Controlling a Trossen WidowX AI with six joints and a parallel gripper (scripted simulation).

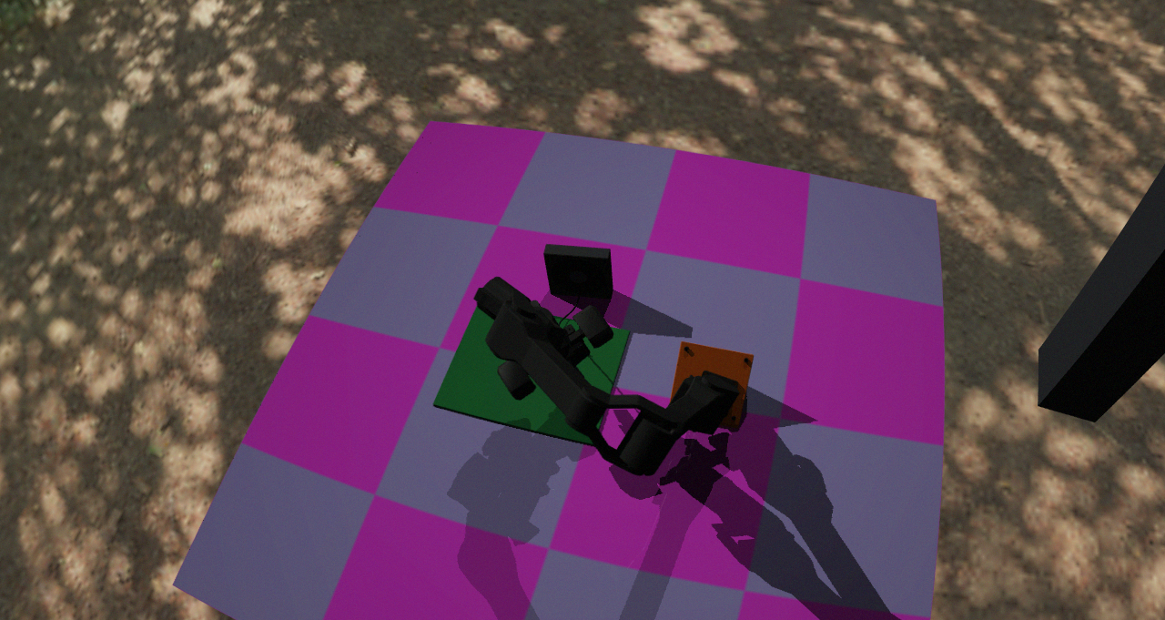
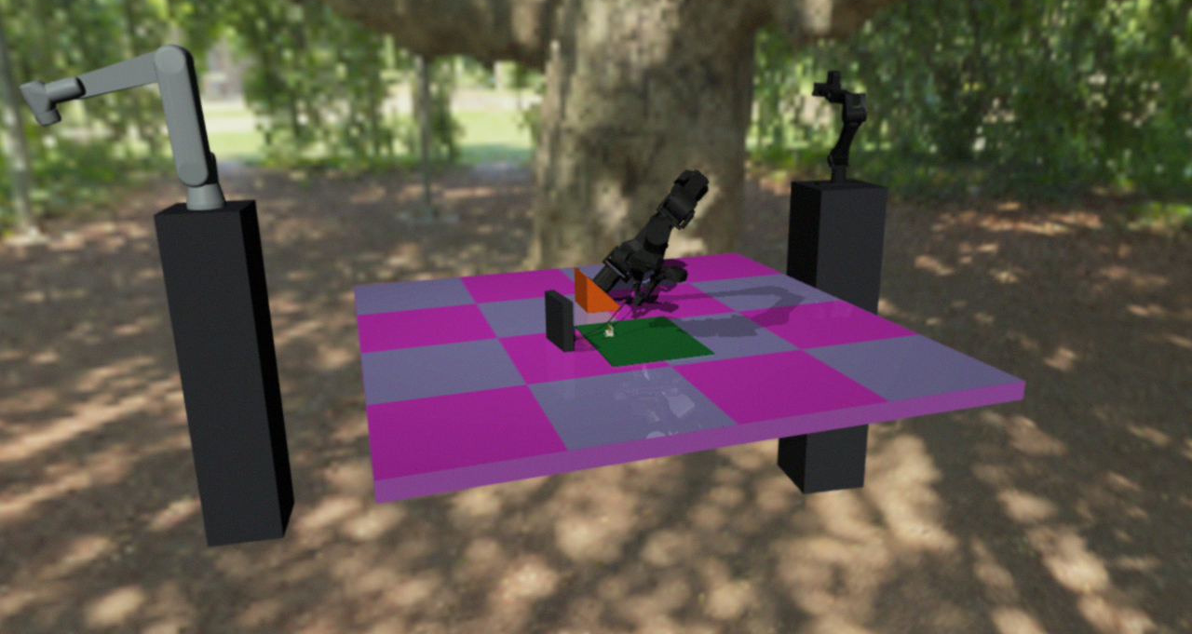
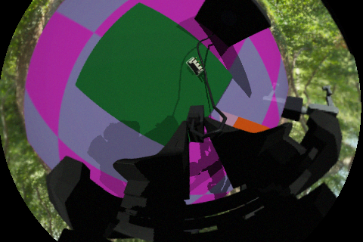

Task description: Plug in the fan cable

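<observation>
My gripper tip is now 9 cm short of the green board, 2 cm to the left of it and 9 cm above it. From my gripper tip the other things lie so: black fan 7 cm ahead, 21 cm to the right, 2 cm below; black plug 1 cm behind, 1 cm below.
</observation>
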